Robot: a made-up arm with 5 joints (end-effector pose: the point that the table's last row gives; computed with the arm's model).
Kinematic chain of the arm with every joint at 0, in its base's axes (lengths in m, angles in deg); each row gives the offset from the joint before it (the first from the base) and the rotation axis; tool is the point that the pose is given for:
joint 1: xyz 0 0 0.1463 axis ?
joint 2: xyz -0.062 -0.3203 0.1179 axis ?
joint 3: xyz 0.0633 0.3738 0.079 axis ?
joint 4: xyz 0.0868 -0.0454 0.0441 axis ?
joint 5: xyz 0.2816 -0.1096 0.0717 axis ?
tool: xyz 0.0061 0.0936 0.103
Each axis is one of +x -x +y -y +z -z.
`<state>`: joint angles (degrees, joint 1 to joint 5).
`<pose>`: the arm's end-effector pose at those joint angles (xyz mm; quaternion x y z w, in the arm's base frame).
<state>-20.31 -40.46 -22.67 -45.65 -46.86</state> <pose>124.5 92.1 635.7 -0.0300 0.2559 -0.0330 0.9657</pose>
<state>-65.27 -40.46 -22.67 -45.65 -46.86</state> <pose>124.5 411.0 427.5 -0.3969 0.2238 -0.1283 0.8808</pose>
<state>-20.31 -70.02 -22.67 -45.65 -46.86</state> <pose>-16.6 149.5 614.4 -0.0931 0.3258 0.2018 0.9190</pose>
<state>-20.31 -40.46 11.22 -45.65 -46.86</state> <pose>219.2 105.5 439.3 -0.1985 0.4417 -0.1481 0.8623</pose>
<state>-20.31 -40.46 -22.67 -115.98 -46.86</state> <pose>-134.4 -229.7 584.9 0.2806 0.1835 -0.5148 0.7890</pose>
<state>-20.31 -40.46 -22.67 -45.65 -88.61</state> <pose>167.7 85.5 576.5 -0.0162 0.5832 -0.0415 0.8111</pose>
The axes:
joint 1: +x
joint 2: -z
joint 3: +y
joint 4: +z
joint 5: -y

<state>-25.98 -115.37 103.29 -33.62 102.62</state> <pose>-302.8 -304.4 241.8 -0.2541 -0.0395 0.8749 0.4103</pose>
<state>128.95 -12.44 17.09 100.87 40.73</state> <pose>-4.0 -444.7 111.0 -0.6590 0.7048 -0.2376 0.1115</pose>
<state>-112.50 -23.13 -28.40 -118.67 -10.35</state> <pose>-184.7 439.5 288.3 -0.3813 -0.5888 -0.3680 0.6103</pose>
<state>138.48 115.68 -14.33 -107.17 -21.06</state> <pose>-35.8 -22.0 -360.6 0.2553 -0.7839 0.4988 0.2676</pose>
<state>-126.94 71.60 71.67 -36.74 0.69</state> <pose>190.9 354.4 660.0 -0.3510 -0.3408 -0.7912 0.3668</pose>
